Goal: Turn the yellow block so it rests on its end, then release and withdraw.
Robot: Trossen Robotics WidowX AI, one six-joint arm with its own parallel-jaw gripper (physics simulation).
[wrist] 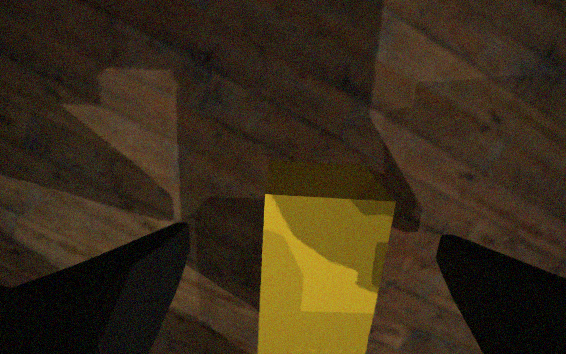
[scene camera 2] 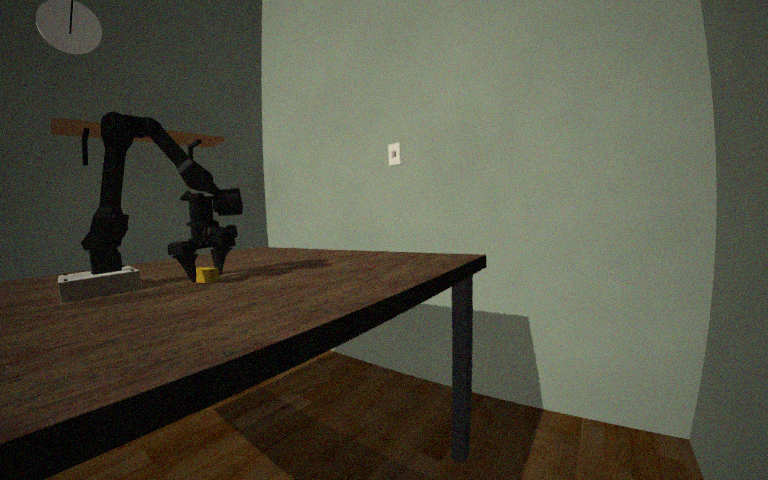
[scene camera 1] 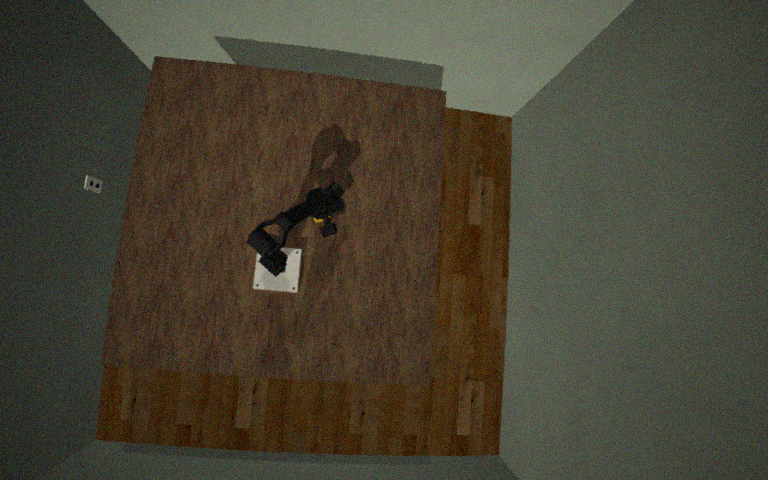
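The yellow block point(scene camera 1: 318, 219) point(scene camera 2: 208, 276) point(wrist: 320, 290) lies flat on its long side on the table. In the wrist view its lit top face runs off the bottom edge, and its darker end face shows above it. My gripper point(scene camera 2: 206, 274) point(wrist: 315, 241) points down and is open. Its fingertips are low near the table, one on each side of the block. In the wrist view a gap shows between each finger and the block. In scene camera 1 the arm hides part of the block, and the fingertips cannot be made out.
The arm's white base plate point(scene camera 1: 290, 278) point(scene camera 2: 96, 285) stands on the wooden table point(scene camera 1: 203, 169) point(scene camera 2: 317, 288), a short way from the block. The table's edge and a leg point(scene camera 2: 461, 367) show in scene camera 2. Arm shadows fall around the block.
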